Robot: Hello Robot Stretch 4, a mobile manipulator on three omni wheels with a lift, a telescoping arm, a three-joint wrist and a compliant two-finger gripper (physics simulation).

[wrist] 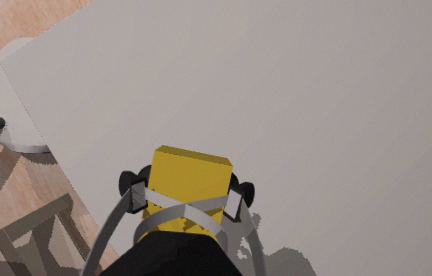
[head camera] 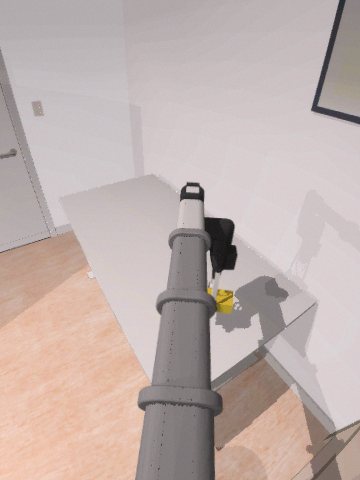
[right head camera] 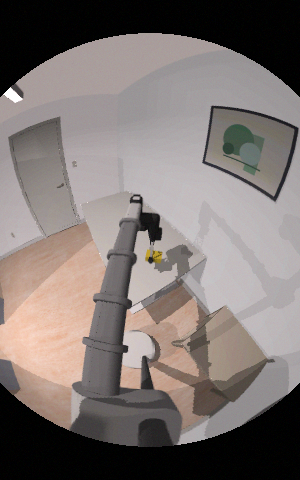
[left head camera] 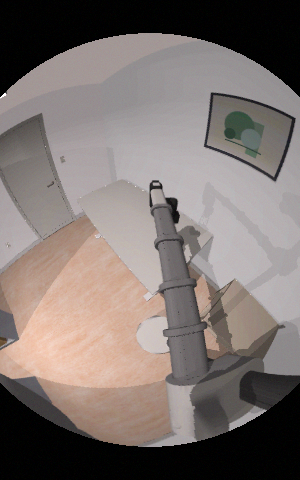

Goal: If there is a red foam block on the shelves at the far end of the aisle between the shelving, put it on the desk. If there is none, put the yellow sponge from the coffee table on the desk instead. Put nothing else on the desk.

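Where they show: gripper, fingertip midpoint: [wrist: 188, 183] [right head camera: 150, 257]; robot's base, origin of the base link: [right head camera: 134, 348] [left head camera: 156, 333].
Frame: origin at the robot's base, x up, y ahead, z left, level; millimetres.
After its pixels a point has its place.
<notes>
A yellow block-shaped sponge [head camera: 226, 303] @[z -133, x 879, y 587 mm] [right head camera: 157, 256] @[z -132, x 879, y 595 mm] [wrist: 190, 172] @[z -69, x 879, y 618 mm] is between the two fingertips of my gripper [head camera: 218, 300] @[z -88, x 836, y 616 mm] [right head camera: 152, 256] @[z -88, x 836, y 616 mm] [wrist: 188, 183] @[z -88, x 836, y 616 mm]. The gripper is shut on it and points down over the near right part of the pale grey desk [head camera: 115, 235] @[z 408, x 692, y 1135 mm] [left head camera: 115, 215] @[z 323, x 692, y 1089 mm] [right head camera: 102, 220] @[z 454, x 692, y 1164 mm] [wrist: 310, 100] @[z 21, x 692, y 783 mm]. The sponge seems held above the desk top, with the gripper's shadow beside it; the exact height is hard to tell. The arm hides part of the desk in the head views. A red foam block, the aisle shelves and the coffee table cannot be made out.
A picture wall runs along the desk's far long side. A closed door [left head camera: 37, 180] @[z 1664, x 1053, y 1774 mm] [right head camera: 45, 180] @[z 1708, x 1066, y 1744 mm] is at the left. A tan box-like piece of furniture [left head camera: 250, 312] @[z -918, x 422, y -23 mm] [right head camera: 227, 345] @[z -810, x 422, y -18 mm] stands right of the desk's near end. A round white disc [left head camera: 151, 335] @[z 54, x 187, y -1 mm] [right head camera: 141, 347] @[z -74, x 187, y 25 mm] is low near the desk.
</notes>
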